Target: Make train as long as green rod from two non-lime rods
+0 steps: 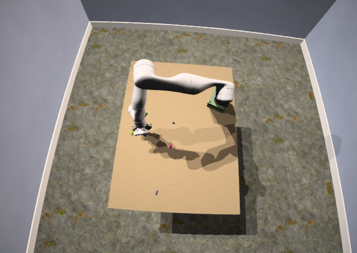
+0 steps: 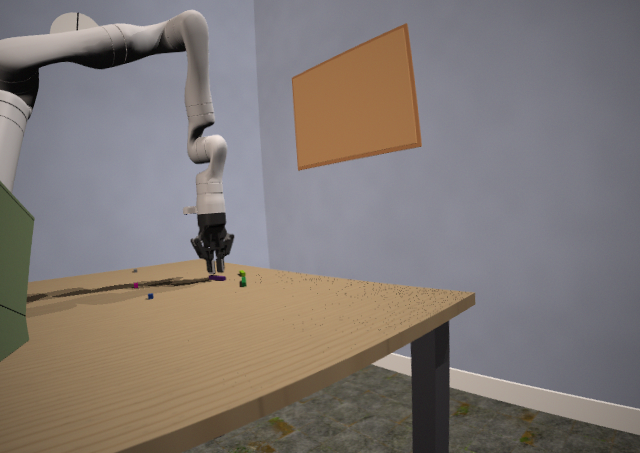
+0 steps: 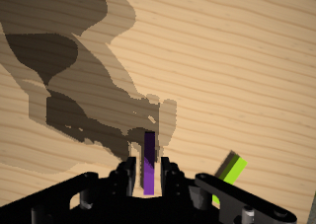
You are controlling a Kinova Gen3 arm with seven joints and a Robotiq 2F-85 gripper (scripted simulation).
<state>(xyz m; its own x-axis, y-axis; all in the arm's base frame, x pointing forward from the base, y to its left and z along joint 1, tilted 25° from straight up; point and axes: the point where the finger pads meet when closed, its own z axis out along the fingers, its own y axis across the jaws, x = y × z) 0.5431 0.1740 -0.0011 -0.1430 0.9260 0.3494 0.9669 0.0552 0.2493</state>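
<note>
Now: the purple rod 3 cm below my hand. Round my hand: lime rod: 8 cm ahead, 3 cm below; then green rod: 12 cm to the right, 3 cm below, 1 cm ahead; then magenta rod: 19 cm behind, 11 cm to the left, 3 cm below.
</note>
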